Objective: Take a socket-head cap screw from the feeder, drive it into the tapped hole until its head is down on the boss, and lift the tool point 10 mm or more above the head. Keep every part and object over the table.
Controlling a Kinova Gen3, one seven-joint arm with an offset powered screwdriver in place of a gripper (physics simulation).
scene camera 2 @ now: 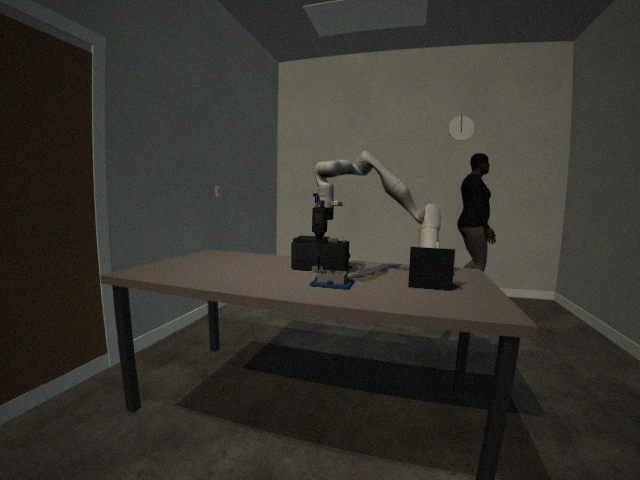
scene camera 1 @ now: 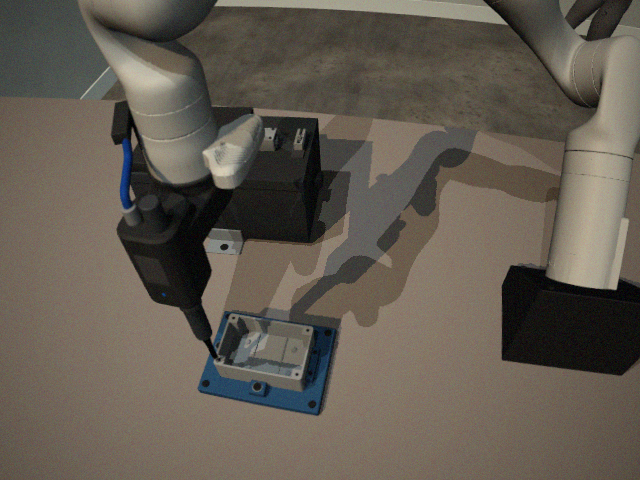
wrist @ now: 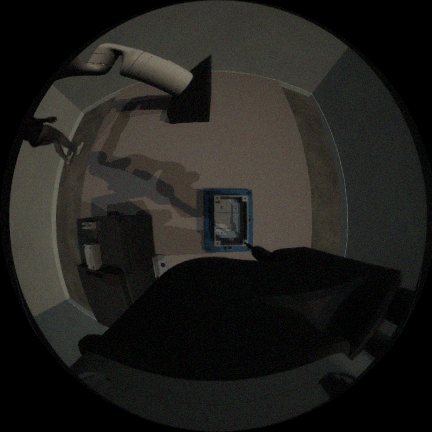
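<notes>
My gripper, a black powered screwdriver [scene camera 1: 215, 356] [wrist: 246, 243], has its thin bit pointing down at the near-left corner boss of an open light-grey box [scene camera 1: 258, 374] [wrist: 216, 225]. The bit's tip appears to meet the top of that corner. A screw under the tip, its head and the hole there are too small or hidden to make out. The box sits on a blue fixture plate [scene camera 1: 232, 390] [scene camera 2: 330, 284] [wrist: 208, 225]. The black feeder [scene camera 1: 273, 211] [scene camera 2: 336, 254] [wrist: 136, 240] stands behind, partly covered by the arm in the first scene view. The driver has no fingers.
A grey bracket [scene camera 1: 225, 242] [wrist: 160, 265] with a dark hole sticks out at the feeder's front. The arm's black base block [scene camera 1: 568, 325] [scene camera 2: 431, 267] [wrist: 197, 102] stands at the right on the table [scene camera 1: 413, 413]. A person [scene camera 2: 474, 206] stands beyond the table.
</notes>
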